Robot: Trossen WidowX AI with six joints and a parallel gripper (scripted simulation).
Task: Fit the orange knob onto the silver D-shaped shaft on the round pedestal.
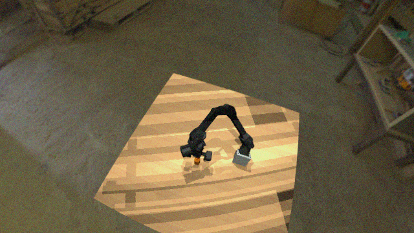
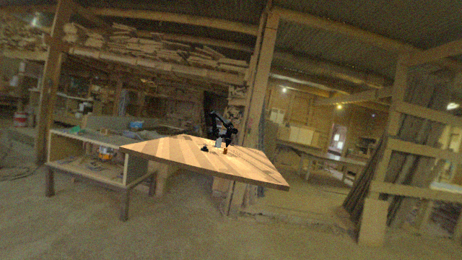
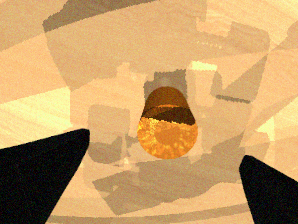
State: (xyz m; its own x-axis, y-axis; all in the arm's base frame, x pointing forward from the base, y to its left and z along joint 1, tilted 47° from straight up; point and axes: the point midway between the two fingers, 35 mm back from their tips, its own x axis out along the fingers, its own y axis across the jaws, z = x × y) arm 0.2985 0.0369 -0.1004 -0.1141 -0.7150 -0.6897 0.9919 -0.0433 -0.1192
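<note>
My gripper tip is now 40 mm above the orange knob. From my gripper tip the other things lie so: dark pedestal (30 mm ahead, 220 mm to the right, 50 mm below).
</note>
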